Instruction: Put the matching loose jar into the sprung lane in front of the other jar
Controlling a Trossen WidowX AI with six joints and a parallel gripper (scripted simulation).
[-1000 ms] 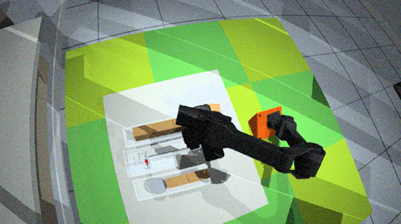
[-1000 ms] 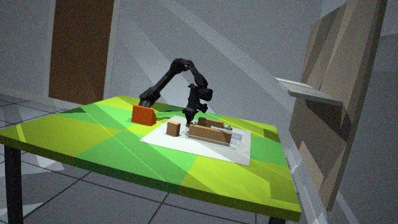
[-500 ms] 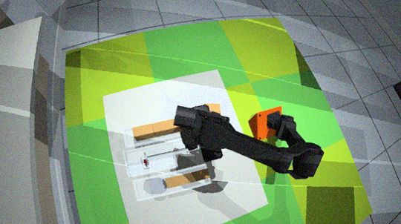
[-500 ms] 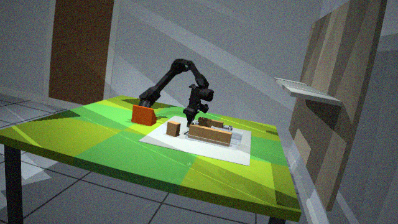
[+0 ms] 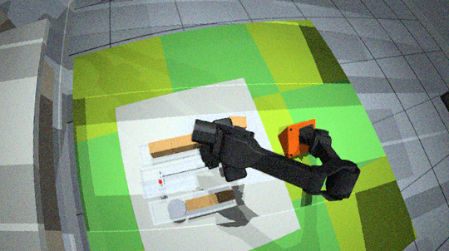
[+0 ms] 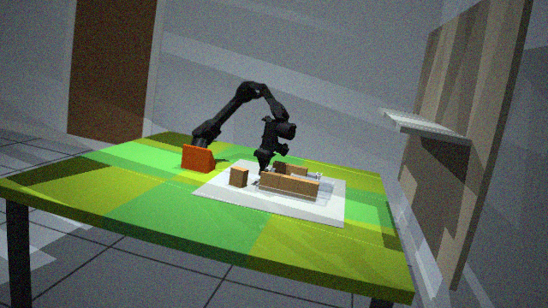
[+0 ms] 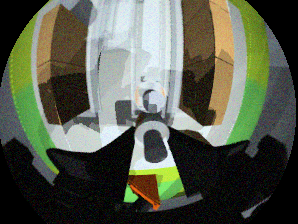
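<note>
My gripper tip is now 18 cm short of the lane, 1 cm to the right of it and 4 cm above it. The rest, counted from my gripper tip: red mark: 22 cm ahead, 2 cm to the left, 2 cm above; then grey disc: 20 cm ahead, 11 cm to the left, 3 cm below.
</note>
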